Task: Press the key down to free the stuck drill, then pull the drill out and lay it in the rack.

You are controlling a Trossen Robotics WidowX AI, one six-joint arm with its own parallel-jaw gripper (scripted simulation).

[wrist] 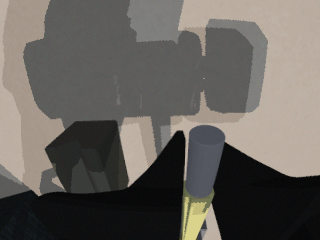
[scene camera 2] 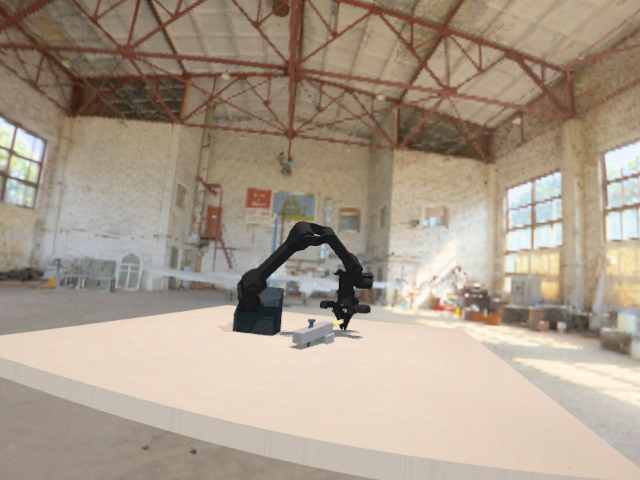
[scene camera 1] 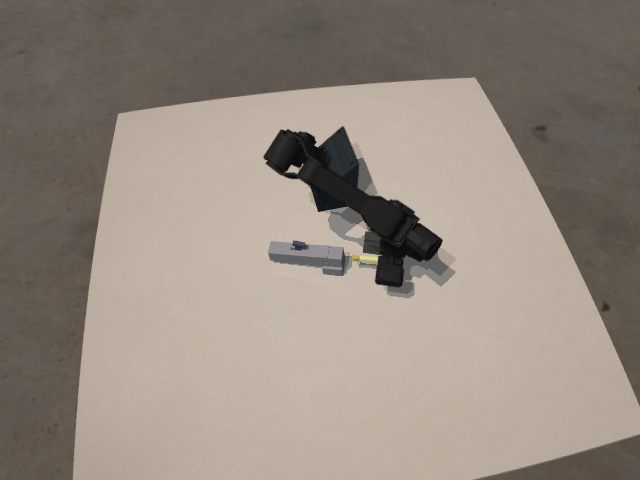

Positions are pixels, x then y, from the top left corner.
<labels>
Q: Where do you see a dark grey rack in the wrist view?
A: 87,157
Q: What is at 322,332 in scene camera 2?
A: A grey housing block.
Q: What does the gripper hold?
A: A drill.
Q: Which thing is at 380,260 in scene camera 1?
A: The gripper.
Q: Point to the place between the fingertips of the gripper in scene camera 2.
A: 343,330
</labels>
